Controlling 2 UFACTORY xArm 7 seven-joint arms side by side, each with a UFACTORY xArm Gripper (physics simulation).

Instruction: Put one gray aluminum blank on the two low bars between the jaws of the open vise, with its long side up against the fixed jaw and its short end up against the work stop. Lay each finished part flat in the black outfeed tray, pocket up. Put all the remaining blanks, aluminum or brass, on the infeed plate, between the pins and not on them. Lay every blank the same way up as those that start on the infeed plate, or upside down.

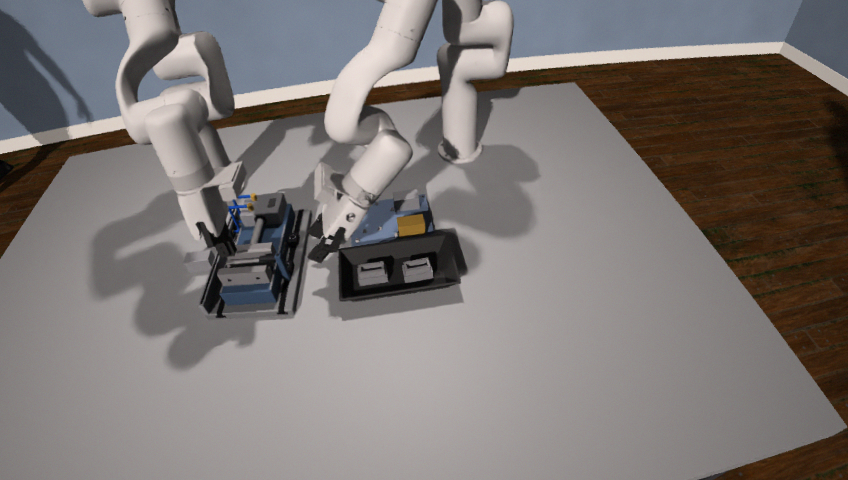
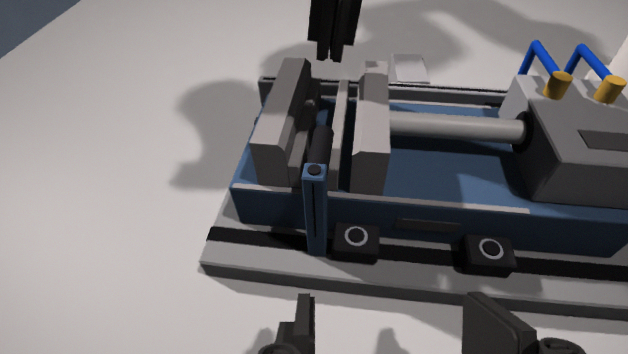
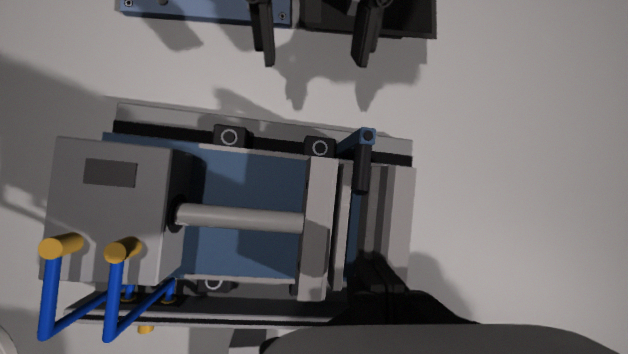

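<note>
The open vise has a fixed jaw and a moving jaw. No blank shows on the low bars between them. The work stop reaches over the gap. A gray blank lies on the mat beside the vise. Another gray blank and a brass blank are on the blue infeed plate. My right gripper is shut, empty, above the jaws' far end. My left gripper is open, between vise and tray.
Two finished parts lie flat, pocket up, in the black outfeed tray. Blue hoses with yellow fittings rise by the vise's gray end block. Dark clamps sit along its base.
</note>
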